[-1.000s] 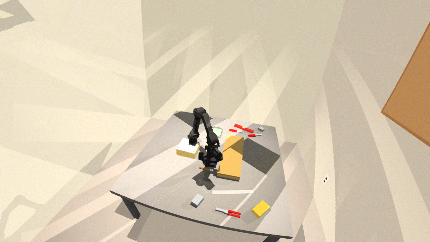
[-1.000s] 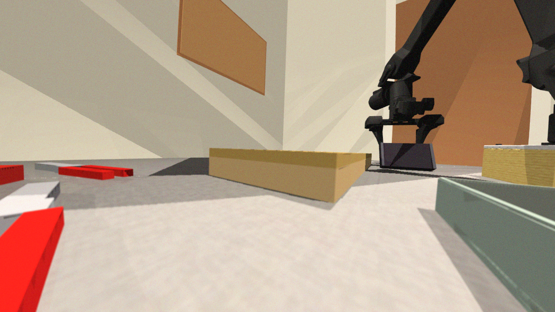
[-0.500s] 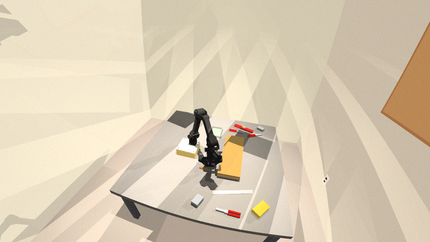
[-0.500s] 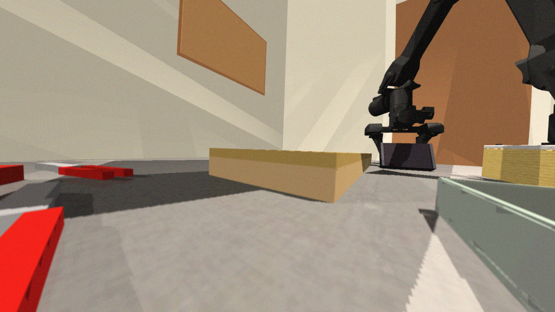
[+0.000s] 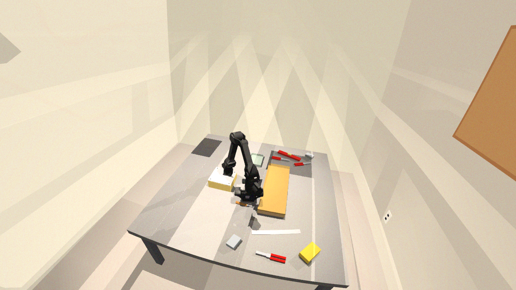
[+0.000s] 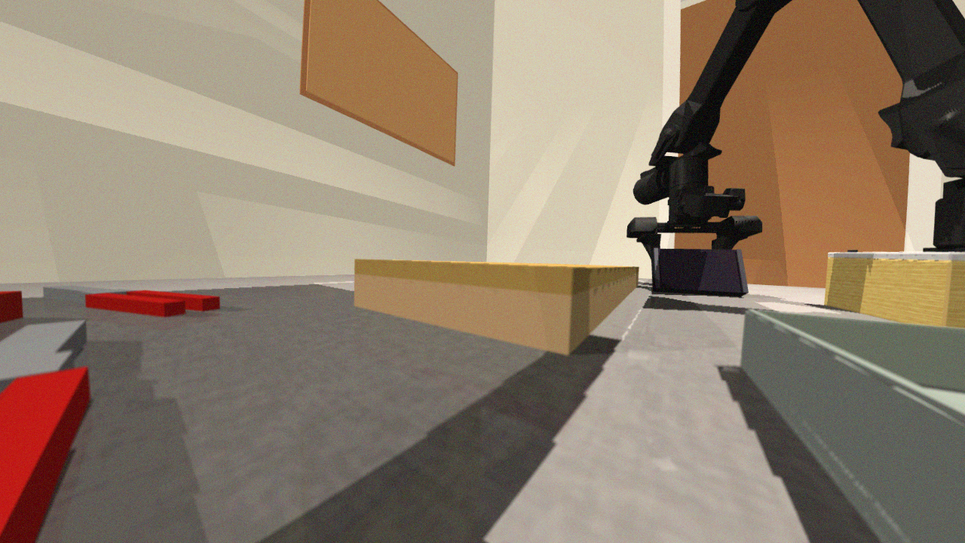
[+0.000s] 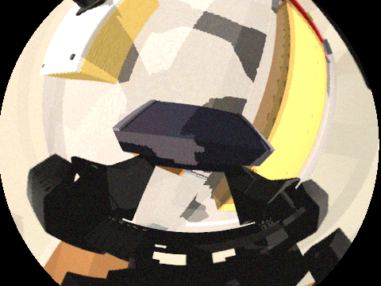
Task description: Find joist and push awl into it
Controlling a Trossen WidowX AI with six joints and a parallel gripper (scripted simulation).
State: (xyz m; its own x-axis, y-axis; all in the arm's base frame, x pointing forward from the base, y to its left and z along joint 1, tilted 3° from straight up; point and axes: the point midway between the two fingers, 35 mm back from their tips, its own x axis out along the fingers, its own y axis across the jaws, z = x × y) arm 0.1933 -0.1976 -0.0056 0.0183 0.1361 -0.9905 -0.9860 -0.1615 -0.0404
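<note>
Now: the awl 1 cm behind my gripper tip, 4 cm to the right of it and 2 cm below it. Also, from my gripper tip: white strip: 21 cm ahead, 21 cm to the right, 2 cm below; then pale green tray: 1 cm behind, 50 cm to the left, 1 cm below; then stud finder: 1 cm ahead, 1 cm to the left.
</note>
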